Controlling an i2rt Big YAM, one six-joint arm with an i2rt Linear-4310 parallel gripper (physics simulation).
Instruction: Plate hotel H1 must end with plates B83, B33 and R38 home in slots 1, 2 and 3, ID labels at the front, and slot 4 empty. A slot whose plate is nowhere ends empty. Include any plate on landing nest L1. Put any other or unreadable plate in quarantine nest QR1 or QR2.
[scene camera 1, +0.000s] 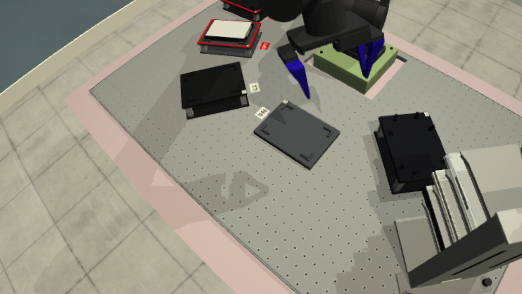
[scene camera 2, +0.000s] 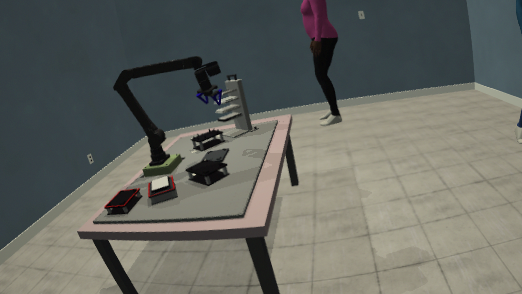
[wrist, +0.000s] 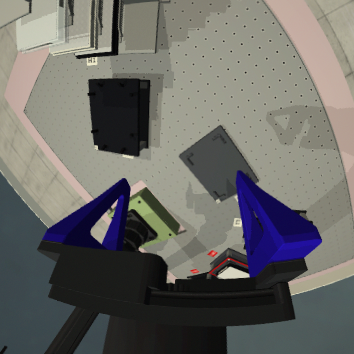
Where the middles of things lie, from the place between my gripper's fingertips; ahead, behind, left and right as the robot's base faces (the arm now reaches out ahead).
My hand is 240 mm above the dark flat nest N6 (scene camera 1: 303, 137), 120 mm to the left of it and 30 mm past it.
